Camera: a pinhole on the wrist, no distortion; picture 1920 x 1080 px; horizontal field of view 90.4 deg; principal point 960.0 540.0 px. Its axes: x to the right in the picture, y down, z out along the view. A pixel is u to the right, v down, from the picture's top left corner.
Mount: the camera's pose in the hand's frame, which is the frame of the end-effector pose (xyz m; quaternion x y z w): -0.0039 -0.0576 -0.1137 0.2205 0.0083 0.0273 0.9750
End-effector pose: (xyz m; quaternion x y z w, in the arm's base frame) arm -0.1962 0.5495 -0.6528 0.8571 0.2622 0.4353 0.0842
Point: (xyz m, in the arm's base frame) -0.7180 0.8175 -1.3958
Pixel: outside the picture
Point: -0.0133 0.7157 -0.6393
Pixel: 1678.6 908.1
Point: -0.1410 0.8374 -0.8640
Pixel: 1003.5 320.5
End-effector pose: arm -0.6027 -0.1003 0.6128 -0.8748 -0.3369 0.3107 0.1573
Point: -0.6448 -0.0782 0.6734
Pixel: 613.6 916.7
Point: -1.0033 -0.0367 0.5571
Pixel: 592.2 639.2
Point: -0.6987 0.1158 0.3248
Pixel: 1516.1 941.3
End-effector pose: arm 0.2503 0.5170 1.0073 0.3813 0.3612 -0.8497 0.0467
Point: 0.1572 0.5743 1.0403
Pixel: 1309.3 716.4
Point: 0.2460 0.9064 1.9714
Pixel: outside the picture
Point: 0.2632 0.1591 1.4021
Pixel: outside the picture
